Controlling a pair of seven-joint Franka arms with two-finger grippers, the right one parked.
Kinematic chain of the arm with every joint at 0, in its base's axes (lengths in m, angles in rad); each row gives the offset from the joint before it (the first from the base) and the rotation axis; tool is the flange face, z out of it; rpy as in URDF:
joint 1: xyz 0 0 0.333 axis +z
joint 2: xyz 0 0 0 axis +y
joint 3: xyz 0 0 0.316 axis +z
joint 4: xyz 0.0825 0 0 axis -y
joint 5: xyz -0.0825 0 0.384 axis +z
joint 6: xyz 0 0 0 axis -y
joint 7: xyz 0.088 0 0 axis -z
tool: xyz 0 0 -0.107 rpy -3.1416 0 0
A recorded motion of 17 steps. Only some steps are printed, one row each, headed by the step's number.
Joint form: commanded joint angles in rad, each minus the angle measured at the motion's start. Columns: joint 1, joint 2, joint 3, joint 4, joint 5, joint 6, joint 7.
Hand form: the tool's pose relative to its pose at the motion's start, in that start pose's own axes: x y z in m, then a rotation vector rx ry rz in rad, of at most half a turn. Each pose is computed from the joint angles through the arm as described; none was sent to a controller.
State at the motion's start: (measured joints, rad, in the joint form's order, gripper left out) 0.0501 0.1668 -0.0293 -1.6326 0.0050 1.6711 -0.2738
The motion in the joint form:
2: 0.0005 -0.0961 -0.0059 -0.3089 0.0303 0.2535 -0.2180
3: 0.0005 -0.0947 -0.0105 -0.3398 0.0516 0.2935 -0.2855
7: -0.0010 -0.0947 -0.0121 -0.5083 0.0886 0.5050 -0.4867
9: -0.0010 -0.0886 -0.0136 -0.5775 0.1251 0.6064 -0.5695
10: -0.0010 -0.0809 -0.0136 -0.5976 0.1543 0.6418 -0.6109
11: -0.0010 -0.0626 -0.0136 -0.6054 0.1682 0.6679 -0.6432
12: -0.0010 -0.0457 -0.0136 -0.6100 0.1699 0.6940 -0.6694
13: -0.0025 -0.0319 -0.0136 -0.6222 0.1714 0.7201 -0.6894
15: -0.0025 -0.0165 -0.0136 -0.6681 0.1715 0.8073 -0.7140
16: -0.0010 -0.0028 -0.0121 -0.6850 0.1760 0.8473 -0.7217
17: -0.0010 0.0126 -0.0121 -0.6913 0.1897 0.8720 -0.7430
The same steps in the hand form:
2: -0.0253 -0.0051 0.0721 0.0139 0.0496 -0.2016
3: -0.0258 -0.0039 0.0840 0.0269 0.0652 -0.2555
7: -0.0359 -0.0048 0.1444 0.0220 0.1190 -0.4239
9: -0.0414 -0.0052 0.1701 0.0236 0.1553 -0.4758
10: -0.0423 -0.0054 0.1799 0.0329 0.1733 -0.4952
11: -0.0408 -0.0046 0.1906 0.0361 0.1781 -0.5152
12: -0.0389 -0.0034 0.1991 0.0293 0.1813 -0.5371
13: -0.0395 -0.0021 0.2094 0.0253 0.1804 -0.5512
15: -0.0446 -0.0013 0.2292 -0.0006 0.1959 -0.5662
16: -0.0456 -0.0022 0.2397 -0.0087 0.2021 -0.5693
17: -0.0455 -0.0013 0.2481 -0.0089 0.2074 -0.5771

